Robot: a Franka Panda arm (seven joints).
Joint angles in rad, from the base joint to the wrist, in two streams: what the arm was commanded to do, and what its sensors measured. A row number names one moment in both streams.
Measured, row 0:
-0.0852 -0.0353 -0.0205 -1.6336 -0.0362 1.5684 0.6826
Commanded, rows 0 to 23:
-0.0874 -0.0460 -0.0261 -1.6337 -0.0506 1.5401 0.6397
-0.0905 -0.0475 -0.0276 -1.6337 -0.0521 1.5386 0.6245
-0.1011 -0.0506 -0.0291 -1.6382 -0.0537 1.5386 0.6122
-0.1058 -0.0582 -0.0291 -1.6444 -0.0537 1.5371 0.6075
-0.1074 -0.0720 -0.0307 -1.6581 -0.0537 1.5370 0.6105
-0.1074 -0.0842 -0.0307 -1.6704 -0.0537 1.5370 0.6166
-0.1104 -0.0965 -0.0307 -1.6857 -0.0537 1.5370 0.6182
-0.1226 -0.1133 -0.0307 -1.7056 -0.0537 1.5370 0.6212
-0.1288 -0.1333 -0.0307 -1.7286 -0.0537 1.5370 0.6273
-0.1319 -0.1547 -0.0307 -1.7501 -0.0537 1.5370 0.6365
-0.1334 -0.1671 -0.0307 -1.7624 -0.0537 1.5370 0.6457
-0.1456 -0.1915 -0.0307 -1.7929 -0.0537 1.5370 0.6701
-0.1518 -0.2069 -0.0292 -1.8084 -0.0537 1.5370 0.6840
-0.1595 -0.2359 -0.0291 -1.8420 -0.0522 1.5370 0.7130
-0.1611 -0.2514 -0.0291 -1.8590 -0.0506 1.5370 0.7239
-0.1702 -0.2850 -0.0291 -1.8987 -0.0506 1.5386 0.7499
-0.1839 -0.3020 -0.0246 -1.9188 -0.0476 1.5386 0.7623
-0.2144 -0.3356 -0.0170 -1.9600 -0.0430 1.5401 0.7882
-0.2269 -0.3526 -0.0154 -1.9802 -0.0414 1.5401 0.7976
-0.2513 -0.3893 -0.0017 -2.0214 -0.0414 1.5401 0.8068
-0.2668 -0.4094 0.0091 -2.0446 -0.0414 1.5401 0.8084
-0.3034 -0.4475 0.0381 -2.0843 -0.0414 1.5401 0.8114
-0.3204 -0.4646 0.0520 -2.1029 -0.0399 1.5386 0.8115
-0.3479 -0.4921 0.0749 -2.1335 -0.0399 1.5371 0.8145
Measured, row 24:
-0.2536 -0.3626 -0.0095 -1.9997 -0.0386 1.5468 0.7830
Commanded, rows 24 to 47:
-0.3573 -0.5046 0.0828 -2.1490 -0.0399 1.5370 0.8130
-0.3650 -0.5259 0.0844 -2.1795 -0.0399 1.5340 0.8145
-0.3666 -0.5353 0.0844 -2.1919 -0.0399 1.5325 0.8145
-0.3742 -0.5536 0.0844 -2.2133 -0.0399 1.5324 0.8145
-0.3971 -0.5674 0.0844 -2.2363 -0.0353 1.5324 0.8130
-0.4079 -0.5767 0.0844 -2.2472 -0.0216 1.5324 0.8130
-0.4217 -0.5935 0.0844 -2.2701 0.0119 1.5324 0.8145
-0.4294 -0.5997 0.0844 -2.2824 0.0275 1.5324 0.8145
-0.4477 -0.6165 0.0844 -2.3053 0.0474 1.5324 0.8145
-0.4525 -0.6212 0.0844 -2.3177 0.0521 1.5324 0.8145
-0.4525 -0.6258 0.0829 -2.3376 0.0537 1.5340 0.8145
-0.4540 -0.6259 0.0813 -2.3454 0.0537 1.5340 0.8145
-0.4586 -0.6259 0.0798 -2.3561 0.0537 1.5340 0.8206
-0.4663 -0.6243 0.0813 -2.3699 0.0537 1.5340 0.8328
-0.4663 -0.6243 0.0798 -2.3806 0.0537 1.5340 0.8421
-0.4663 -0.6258 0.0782 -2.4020 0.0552 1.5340 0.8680
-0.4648 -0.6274 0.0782 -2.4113 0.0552 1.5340 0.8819
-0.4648 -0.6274 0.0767 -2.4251 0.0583 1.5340 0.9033
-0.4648 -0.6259 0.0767 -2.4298 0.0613 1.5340 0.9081
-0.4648 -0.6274 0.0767 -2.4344 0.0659 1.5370 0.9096
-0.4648 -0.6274 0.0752 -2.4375 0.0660 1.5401 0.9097
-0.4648 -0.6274 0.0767 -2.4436 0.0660 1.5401 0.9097
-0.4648 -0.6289 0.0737 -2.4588 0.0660 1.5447 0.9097
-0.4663 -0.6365 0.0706 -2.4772 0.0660 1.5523 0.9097
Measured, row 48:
-0.4518 -0.6058 0.0658 -2.4332 0.0512 1.5462 0.8972
